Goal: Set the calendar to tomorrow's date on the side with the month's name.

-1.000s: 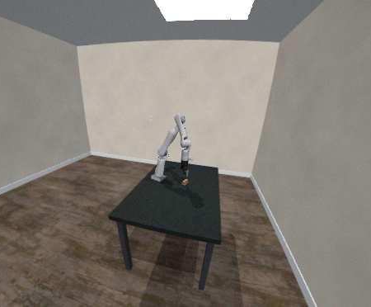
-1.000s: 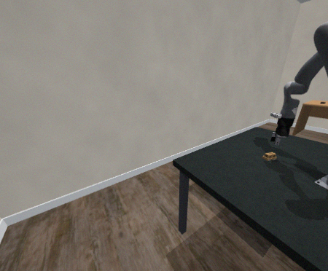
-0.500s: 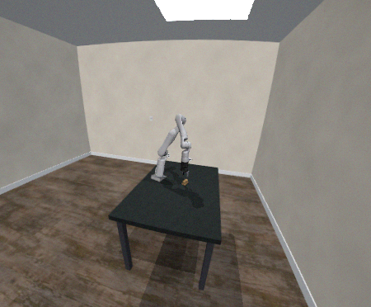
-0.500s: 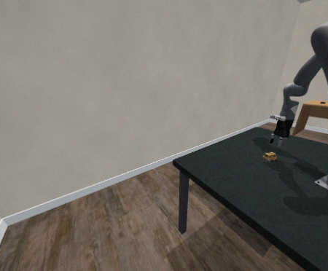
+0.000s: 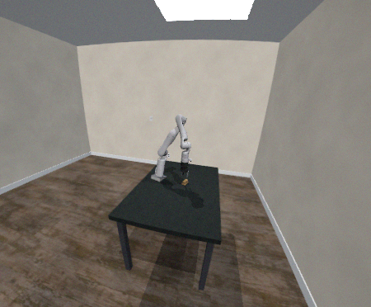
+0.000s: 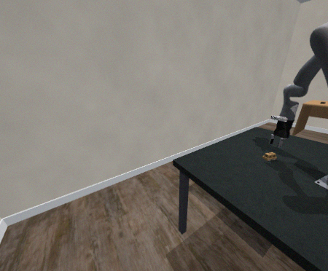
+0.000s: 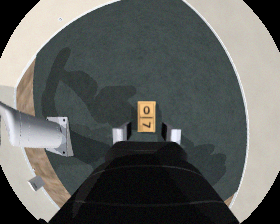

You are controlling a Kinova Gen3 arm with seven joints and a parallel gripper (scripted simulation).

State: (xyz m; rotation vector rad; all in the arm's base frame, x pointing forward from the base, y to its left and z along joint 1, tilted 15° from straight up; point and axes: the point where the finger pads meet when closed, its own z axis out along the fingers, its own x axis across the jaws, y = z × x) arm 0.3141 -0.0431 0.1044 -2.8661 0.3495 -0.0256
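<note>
My hand is 90 mm above the wooden date cube.
</note>
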